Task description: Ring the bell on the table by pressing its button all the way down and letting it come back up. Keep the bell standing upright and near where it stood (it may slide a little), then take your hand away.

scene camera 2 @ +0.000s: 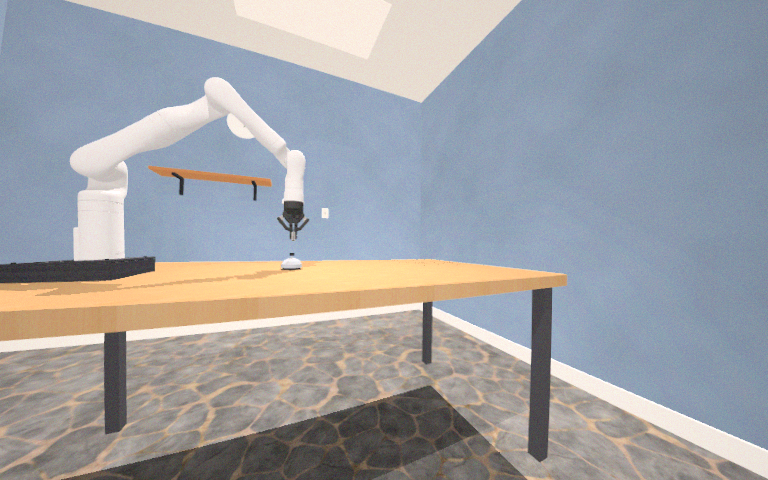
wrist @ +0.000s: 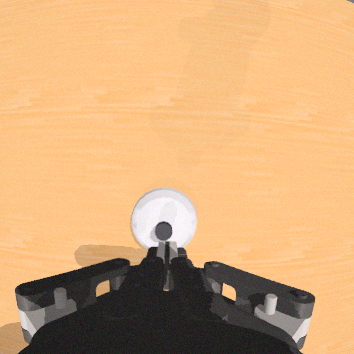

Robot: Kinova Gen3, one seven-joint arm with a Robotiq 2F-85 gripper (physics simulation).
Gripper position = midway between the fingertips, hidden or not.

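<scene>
There is a white domed bell (wrist: 168,204) that I can see here, and along with the bell I see my own gripper (wrist: 166,252).
</scene>
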